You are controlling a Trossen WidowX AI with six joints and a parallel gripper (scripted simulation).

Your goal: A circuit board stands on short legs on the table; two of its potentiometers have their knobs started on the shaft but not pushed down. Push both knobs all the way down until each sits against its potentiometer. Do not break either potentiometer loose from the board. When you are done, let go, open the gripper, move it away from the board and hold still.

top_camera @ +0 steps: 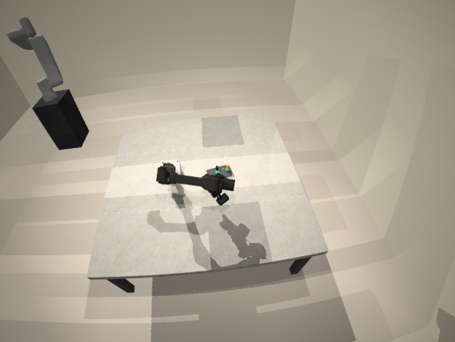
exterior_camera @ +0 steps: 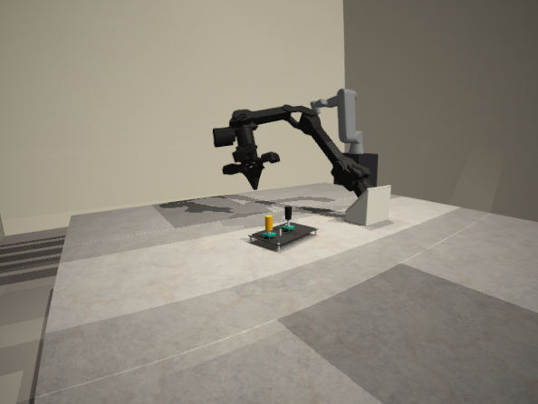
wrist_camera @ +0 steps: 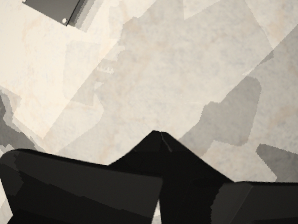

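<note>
The black knob lies 22 cm to the left of my gripper tip, 4 cm ahead of it and 3 cm below it. The rest, counted from my gripper tip: green potentiometer (22 cm to the left, 4 cm below, 4 cm ahead); orange knob (24 cm to the left, 11 cm ahead, 3 cm below).
</note>
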